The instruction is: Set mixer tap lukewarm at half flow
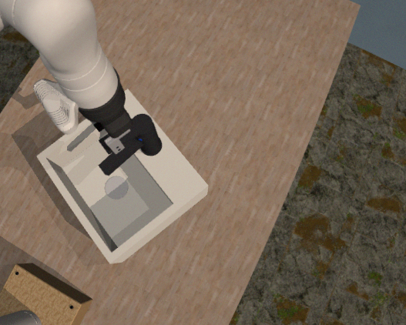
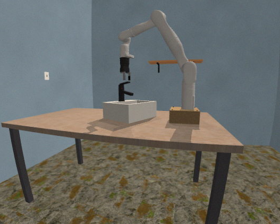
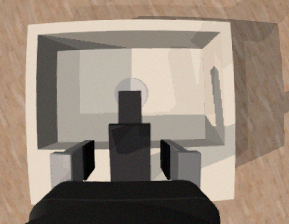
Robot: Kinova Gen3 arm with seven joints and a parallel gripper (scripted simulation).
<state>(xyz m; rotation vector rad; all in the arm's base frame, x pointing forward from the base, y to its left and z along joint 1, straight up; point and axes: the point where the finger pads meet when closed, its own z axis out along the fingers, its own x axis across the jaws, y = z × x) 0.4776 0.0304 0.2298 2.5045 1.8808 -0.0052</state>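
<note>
My gripper is now 40 mm above the lever and 20 mm short of it. The rest, counted from my hand: white sink basin 280 mm below, 50 mm behind, 10 mm to the left; then black mixer tap 90 mm below, 40 mm ahead, 10 mm to the right.
</note>
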